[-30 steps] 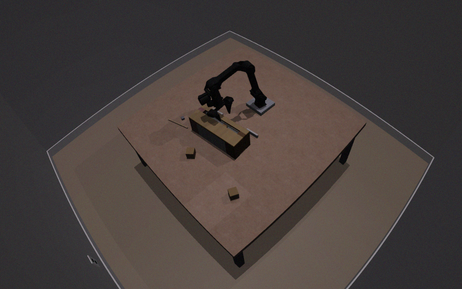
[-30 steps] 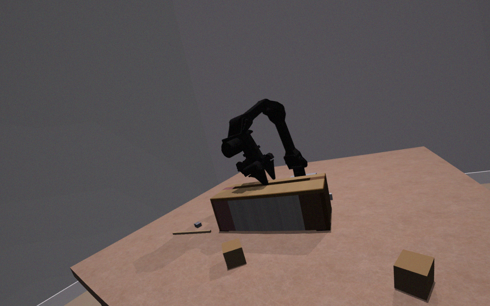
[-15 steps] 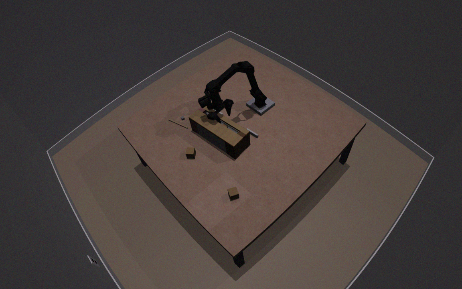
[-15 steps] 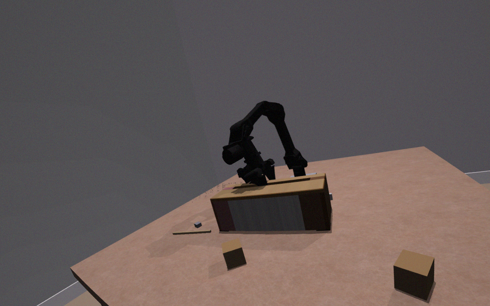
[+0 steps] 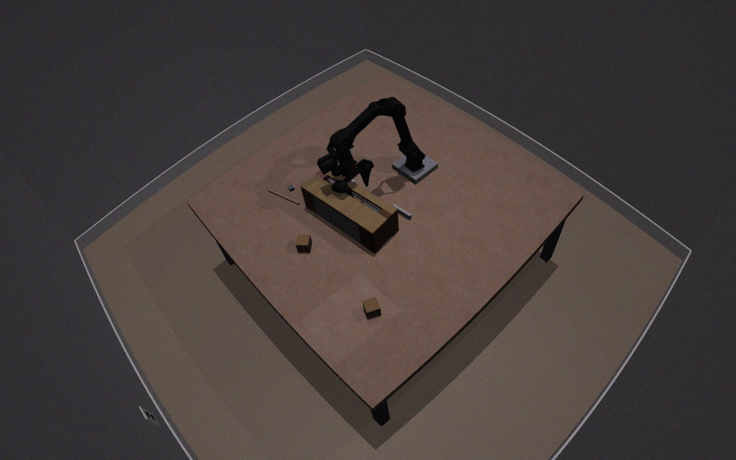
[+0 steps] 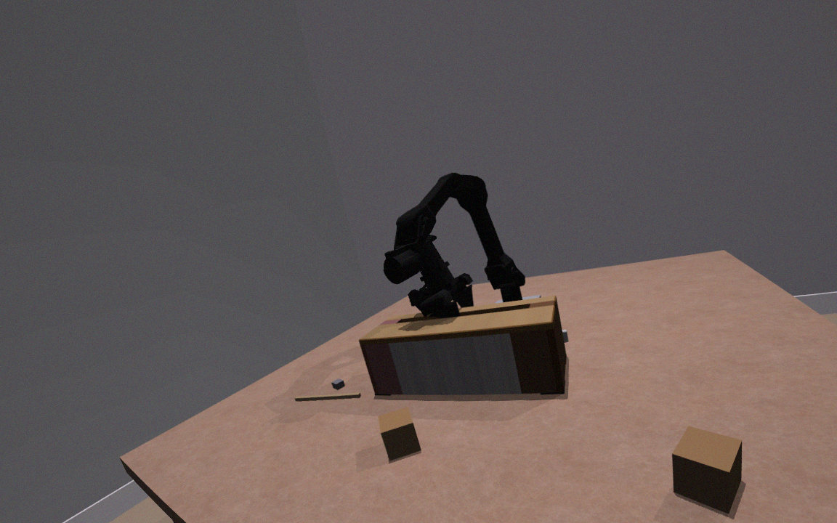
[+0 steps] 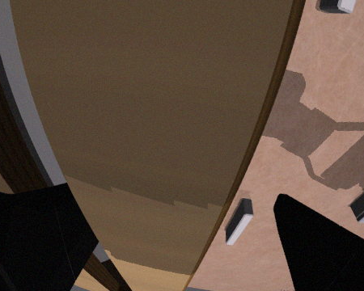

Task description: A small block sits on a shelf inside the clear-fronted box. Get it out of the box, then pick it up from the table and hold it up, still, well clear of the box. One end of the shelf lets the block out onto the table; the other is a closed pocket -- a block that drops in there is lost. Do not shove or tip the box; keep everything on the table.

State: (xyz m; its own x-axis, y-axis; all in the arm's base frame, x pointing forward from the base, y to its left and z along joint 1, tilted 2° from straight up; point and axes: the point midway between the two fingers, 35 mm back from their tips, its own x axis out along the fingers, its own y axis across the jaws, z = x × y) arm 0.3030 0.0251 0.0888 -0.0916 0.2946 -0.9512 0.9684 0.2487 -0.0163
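My gripper tip is now 40 mm to the right of the tan block and 40 mm short of it. Also, from my gripper tip: wooden box (30 mm ahead, 20 mm below, 10 mm to the left); thin stick (250 mm to the right, 240 mm ahead, 80 mm below); grey piece (270 mm to the right, 190 mm ahead, 80 mm below).
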